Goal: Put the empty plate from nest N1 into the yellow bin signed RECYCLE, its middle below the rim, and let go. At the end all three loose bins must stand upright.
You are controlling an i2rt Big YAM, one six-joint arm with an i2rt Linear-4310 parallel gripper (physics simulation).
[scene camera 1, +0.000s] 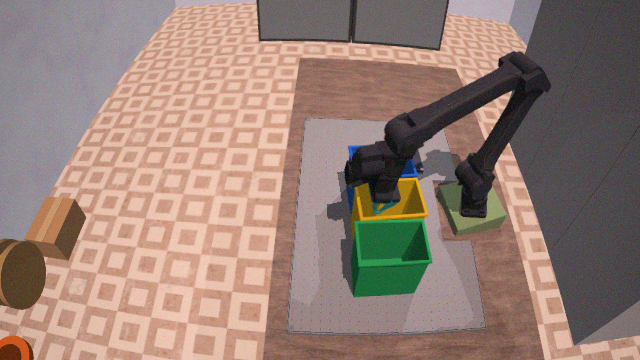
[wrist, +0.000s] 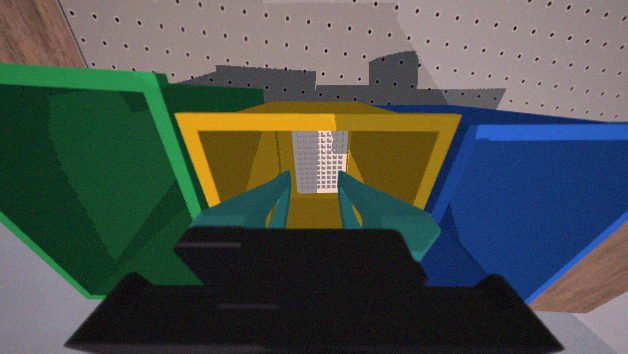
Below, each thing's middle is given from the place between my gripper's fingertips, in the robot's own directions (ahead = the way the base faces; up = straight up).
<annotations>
Now: hand 40 mm past the yellow bin [scene camera 1: 411, 205], 10 mm to the left of it and 50 mm above it. Also, from my hand: blue bin [wrist: 525, 196] (140 mm to the right, 50 mm below); then green bin [scene camera 1: 389, 257] (60 mm behind, 120 mm to the left, 50 mm below); then white plate [wrist: 318, 155] (30 mm behind, 20 mm to the right, 130 mm below).
</annotations>
